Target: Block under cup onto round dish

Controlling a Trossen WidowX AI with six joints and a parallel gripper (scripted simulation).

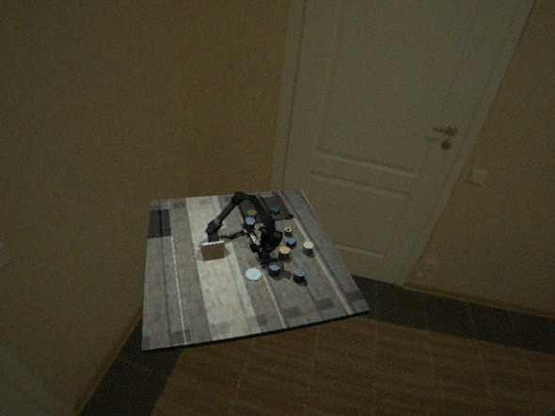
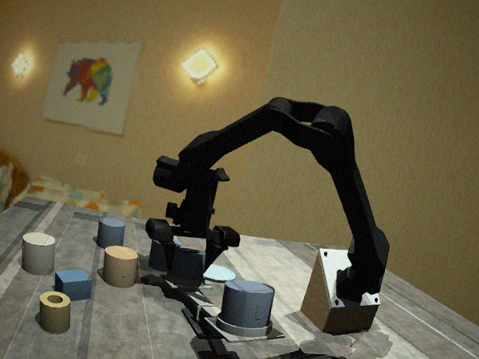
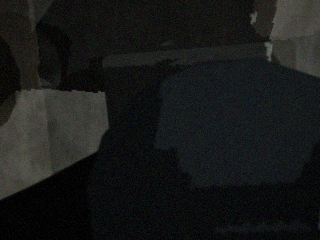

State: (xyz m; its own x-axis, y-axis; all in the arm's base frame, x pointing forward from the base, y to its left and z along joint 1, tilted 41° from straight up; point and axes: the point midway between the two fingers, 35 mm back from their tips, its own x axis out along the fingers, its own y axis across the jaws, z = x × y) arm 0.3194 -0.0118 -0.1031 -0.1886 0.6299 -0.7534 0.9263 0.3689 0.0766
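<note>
Now: gripper tip 8 cm past the pale round dish, 13 cm to the left of it and 4 cm above it. The rest, counted from my gripper tip: balance beam: 4 cm behind, 13 cm to the left, 1 cm below; then grey block: 1 cm below; then balance: 4 cm behind, 13 cm to the left, 2 cm below.
</note>
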